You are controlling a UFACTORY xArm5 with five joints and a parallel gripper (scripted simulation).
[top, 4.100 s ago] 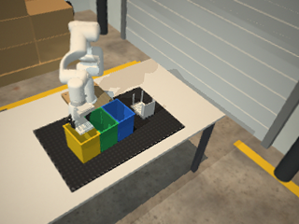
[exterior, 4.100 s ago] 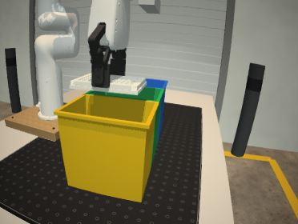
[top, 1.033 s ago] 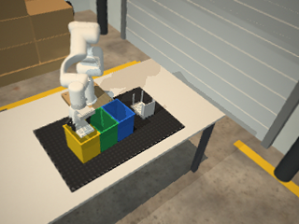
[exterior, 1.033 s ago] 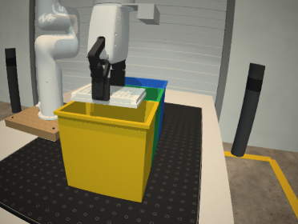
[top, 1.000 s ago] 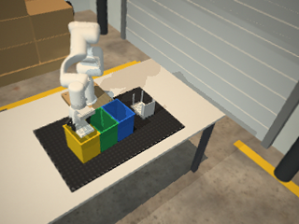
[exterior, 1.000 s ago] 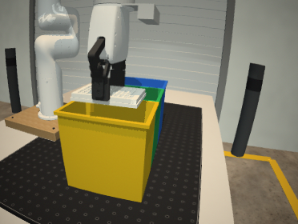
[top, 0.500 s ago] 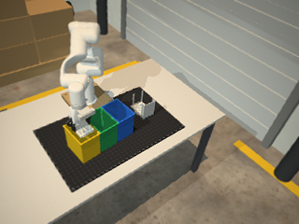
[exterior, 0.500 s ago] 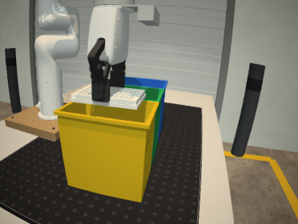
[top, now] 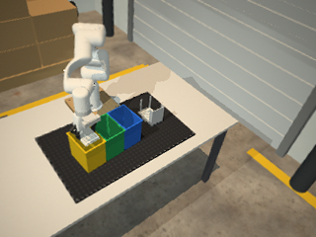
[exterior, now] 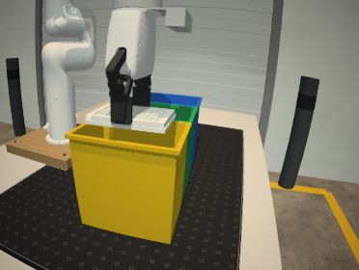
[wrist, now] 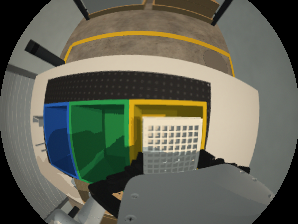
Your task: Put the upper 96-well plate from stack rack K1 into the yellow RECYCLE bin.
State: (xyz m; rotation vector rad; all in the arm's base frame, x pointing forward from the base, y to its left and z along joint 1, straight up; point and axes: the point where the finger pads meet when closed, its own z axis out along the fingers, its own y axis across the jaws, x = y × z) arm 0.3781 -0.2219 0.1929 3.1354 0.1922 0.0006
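Right now my hand is 10 mm above the 96-well plate. The rest, counted from my hand: yellow bin: 120 mm below; then green bin: 130 mm to the left, 120 mm below, 20 mm behind; then blue bin: 260 mm to the left, 120 mm below, 30 mm behind.
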